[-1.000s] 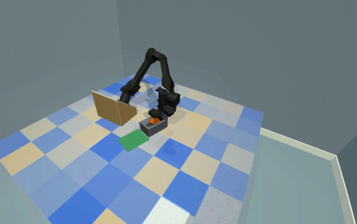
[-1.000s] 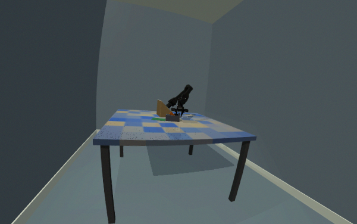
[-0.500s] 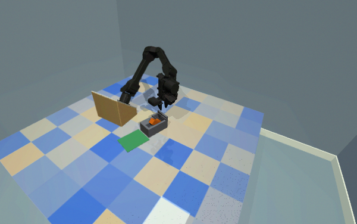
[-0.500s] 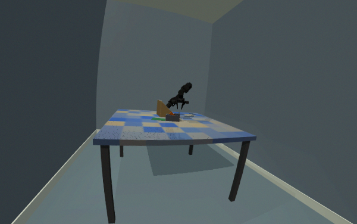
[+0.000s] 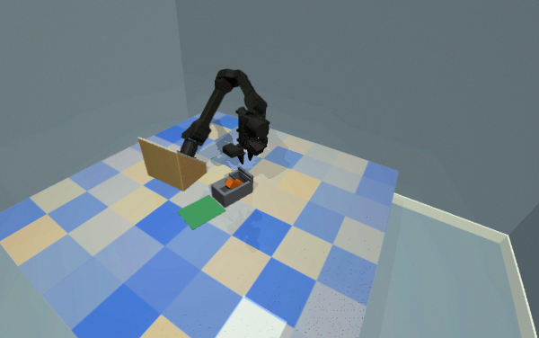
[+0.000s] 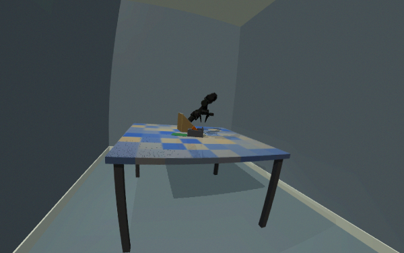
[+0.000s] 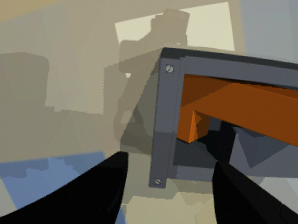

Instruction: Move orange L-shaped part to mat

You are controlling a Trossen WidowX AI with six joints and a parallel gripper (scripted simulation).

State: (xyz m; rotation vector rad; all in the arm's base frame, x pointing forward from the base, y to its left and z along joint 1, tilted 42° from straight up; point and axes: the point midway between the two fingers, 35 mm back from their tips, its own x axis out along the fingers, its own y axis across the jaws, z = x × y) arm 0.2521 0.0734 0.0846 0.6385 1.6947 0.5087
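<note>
Right now the orange L-shaped part is 100 mm below my gripper tip, 40 mm to the right of it and 10 mm behind it. From my gripper tip the other things lie so: green mat: 220 mm to the right, 160 mm below, 40 mm behind.
</note>
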